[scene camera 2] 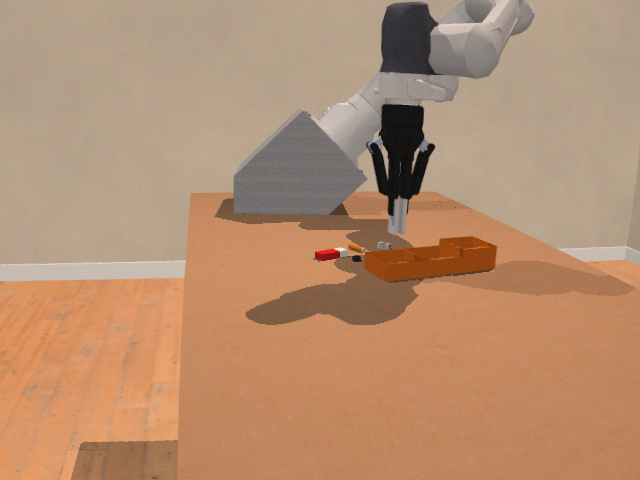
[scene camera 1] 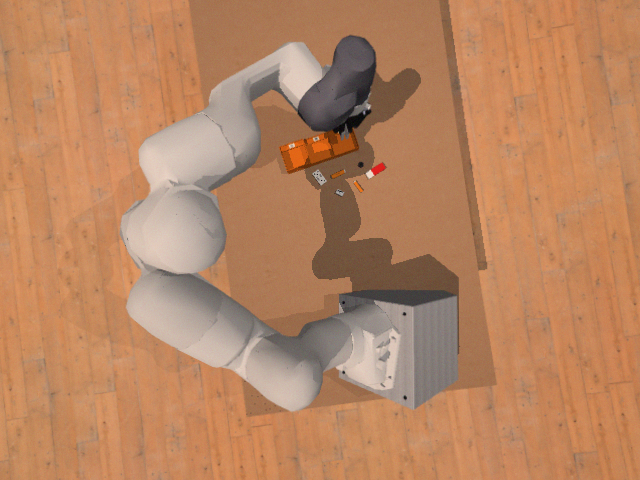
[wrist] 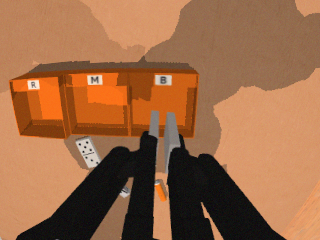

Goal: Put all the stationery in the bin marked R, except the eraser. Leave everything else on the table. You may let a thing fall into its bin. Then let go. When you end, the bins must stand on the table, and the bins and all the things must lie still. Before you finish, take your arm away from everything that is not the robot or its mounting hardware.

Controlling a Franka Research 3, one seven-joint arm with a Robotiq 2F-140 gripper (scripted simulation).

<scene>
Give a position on an orange bin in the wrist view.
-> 111, 109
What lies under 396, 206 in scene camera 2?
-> My gripper.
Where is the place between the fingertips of my gripper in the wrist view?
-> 161, 123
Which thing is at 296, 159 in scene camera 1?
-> An orange bin.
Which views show the orange bin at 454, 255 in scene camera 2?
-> Scene camera 2, scene camera 1 and the wrist view: all of them.
</scene>
